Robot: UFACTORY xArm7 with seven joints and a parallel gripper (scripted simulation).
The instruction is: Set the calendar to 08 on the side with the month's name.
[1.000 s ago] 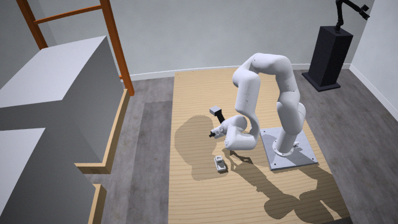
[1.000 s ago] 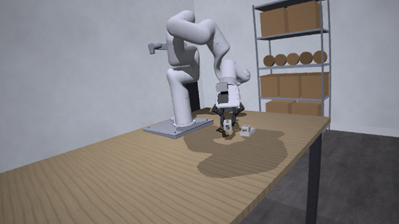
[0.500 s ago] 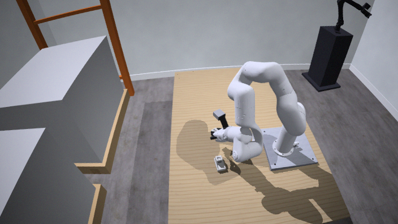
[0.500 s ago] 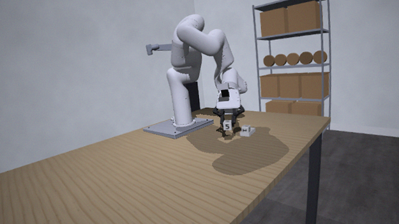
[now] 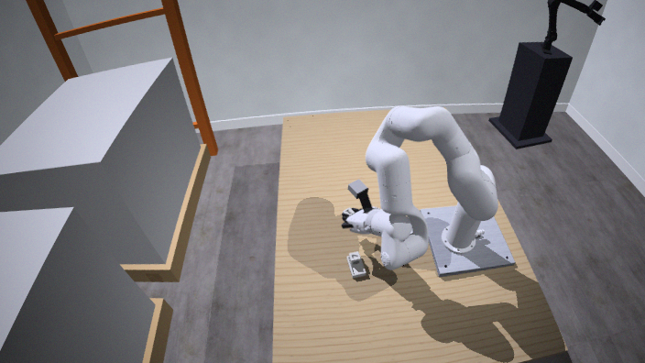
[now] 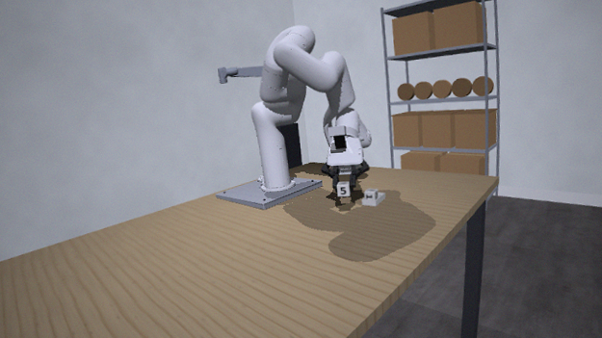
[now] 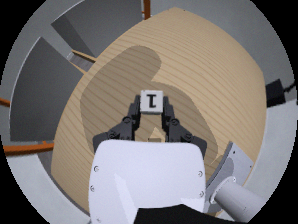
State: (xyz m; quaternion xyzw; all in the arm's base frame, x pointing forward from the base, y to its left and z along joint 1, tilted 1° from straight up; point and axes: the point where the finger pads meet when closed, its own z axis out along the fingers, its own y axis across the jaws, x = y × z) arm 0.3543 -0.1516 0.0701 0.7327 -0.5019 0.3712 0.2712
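My hand is 140 mm to the right of the white tray, 90 mm above it and 20 mm short of it. The rest, counted from my hand: white digit cube (10 mm to the right, 10 mm below, 10 mm ahead).
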